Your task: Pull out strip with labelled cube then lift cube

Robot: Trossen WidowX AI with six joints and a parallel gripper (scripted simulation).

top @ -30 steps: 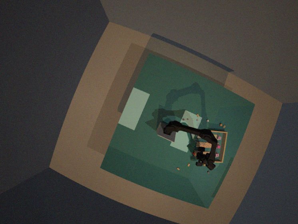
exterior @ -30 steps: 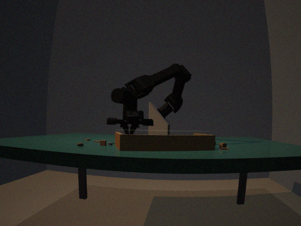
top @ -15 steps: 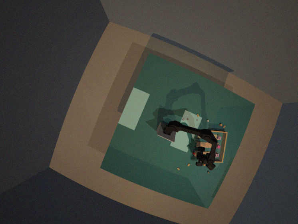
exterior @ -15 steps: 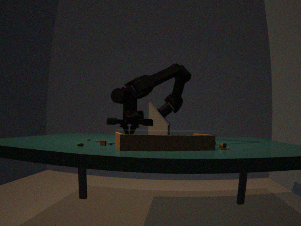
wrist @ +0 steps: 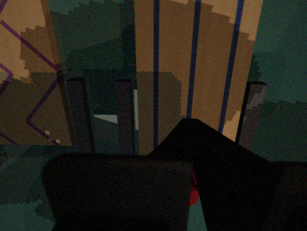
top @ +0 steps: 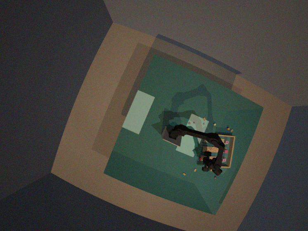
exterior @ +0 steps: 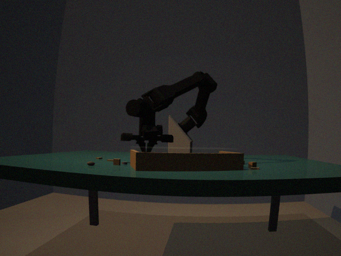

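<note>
Now: the strip 10 cm ahead of my gripper tip and 2 cm to the left of it.
</note>
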